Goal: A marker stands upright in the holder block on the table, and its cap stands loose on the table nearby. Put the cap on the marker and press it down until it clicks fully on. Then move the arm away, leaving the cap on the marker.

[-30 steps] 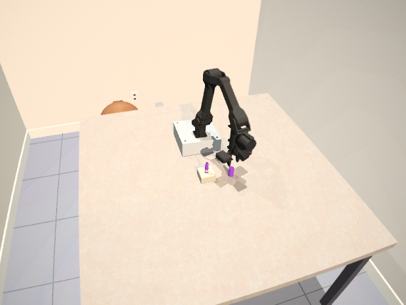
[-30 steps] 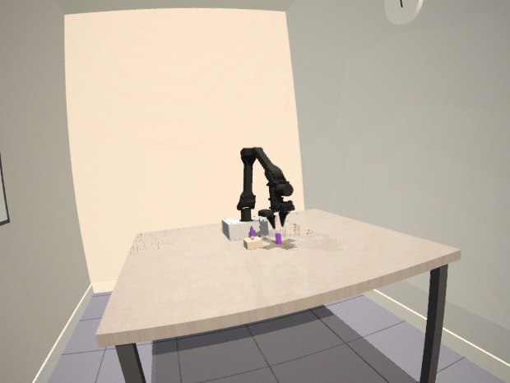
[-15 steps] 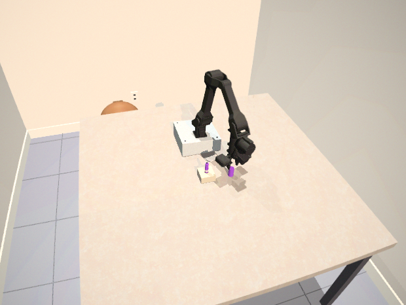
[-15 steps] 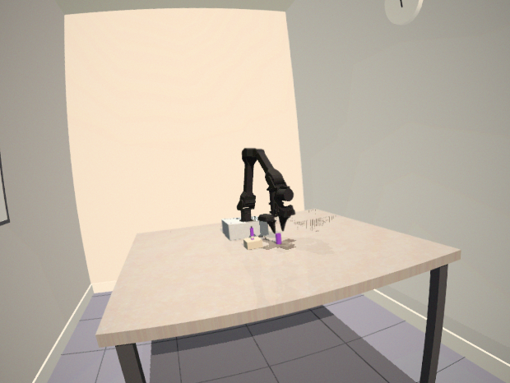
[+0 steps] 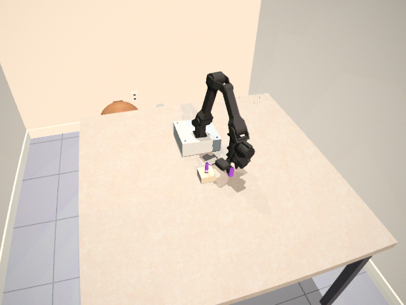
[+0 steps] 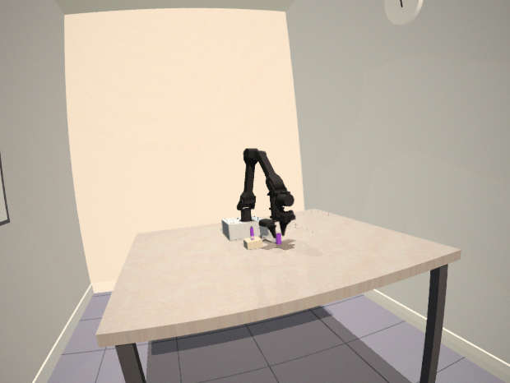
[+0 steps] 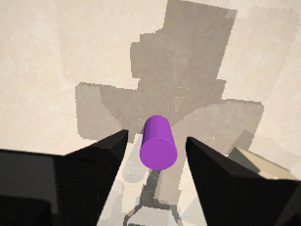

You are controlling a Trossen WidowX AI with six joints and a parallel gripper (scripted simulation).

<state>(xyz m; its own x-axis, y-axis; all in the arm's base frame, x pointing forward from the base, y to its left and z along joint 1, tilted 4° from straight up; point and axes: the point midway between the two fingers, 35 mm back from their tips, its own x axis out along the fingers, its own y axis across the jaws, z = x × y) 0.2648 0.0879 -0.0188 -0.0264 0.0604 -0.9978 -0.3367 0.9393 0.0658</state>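
The purple cap lies 10 mm below my gripper tip. Round my gripper tip: holder block (20 mm behind, 130 mm to the right, 10 mm below).
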